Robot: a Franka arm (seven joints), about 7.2 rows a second.
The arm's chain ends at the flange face. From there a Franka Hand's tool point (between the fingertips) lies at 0.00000 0.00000 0.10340 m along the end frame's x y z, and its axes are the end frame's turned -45 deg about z.
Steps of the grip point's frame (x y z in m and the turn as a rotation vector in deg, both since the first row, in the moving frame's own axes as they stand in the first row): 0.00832, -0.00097, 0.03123, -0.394, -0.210, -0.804; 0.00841, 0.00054, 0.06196, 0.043, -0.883, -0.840; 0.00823, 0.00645, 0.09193, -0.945, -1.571, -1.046; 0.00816, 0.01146, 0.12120, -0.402, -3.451, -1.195; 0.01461, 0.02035, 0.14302, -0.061, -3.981, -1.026; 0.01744, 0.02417, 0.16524, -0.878, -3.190, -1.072
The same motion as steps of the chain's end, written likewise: 0.00496, -0.00734, 0.03123, -0.427, 0.130, -0.804; 0.00750, -0.00665, 0.06197, -0.594, -0.655, -0.840; 0.01115, -0.00448, 0.09198, -1.779, -0.443, -1.046; 0.01771, -0.00262, 0.12139, -2.724, -2.156, -1.195; 0.02967, -0.00114, 0.14327, -2.858, -2.772, -1.026; 0.03232, -0.00046, 0.16541, -2.877, -1.635, -1.072
